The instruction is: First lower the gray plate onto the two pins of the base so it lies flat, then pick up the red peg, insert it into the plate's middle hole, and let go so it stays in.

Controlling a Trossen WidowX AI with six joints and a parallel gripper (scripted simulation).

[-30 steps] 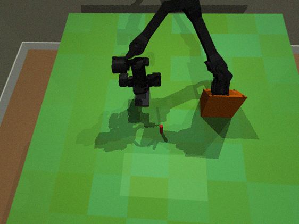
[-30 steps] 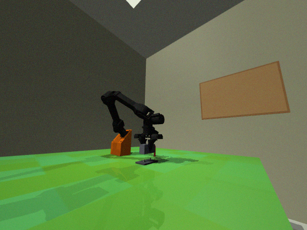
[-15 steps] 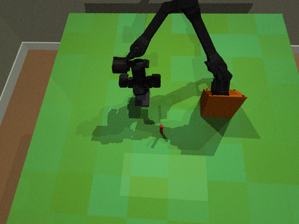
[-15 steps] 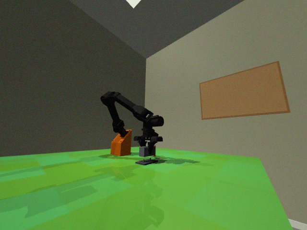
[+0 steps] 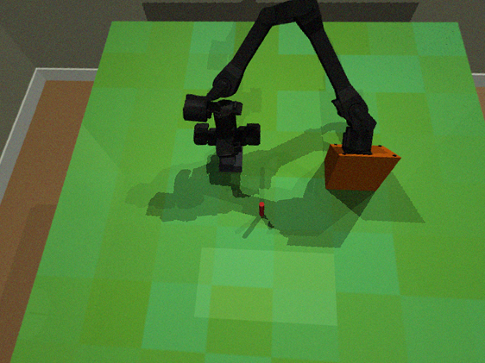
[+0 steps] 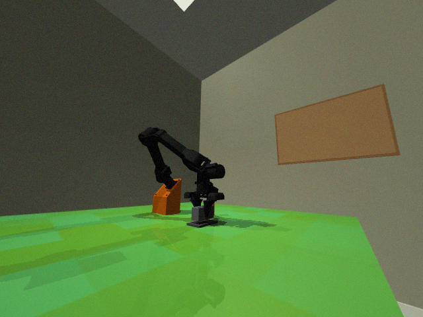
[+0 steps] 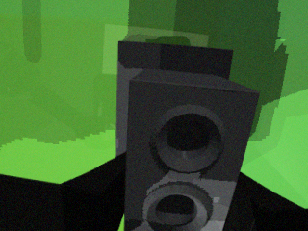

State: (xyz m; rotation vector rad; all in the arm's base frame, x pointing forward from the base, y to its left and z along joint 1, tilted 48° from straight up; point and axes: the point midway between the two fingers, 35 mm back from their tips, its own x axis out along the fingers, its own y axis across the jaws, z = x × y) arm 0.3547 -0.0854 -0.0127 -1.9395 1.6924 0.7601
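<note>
My gripper tip is 19 cm to the right of the red peg, 12 cm past it and 1 cm below it. From my gripper tip the other things lie so: gray plate: 3 cm above.
</note>
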